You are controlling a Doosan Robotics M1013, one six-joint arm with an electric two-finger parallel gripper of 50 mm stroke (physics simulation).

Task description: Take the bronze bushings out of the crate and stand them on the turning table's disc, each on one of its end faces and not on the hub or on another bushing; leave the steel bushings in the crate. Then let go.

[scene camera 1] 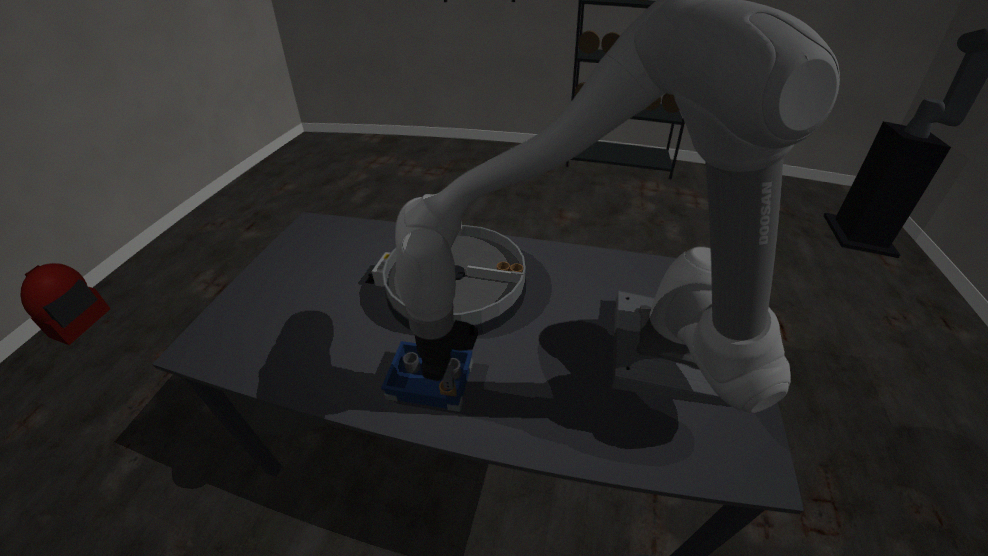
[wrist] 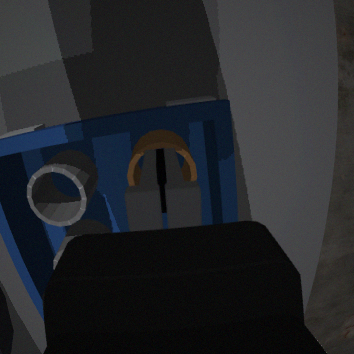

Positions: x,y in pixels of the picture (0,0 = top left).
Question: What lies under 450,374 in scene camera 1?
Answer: The gripper.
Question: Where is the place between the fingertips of the gripper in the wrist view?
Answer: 160,167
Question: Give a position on a blue crate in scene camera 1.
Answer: At 399,385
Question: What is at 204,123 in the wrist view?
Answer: A blue crate.
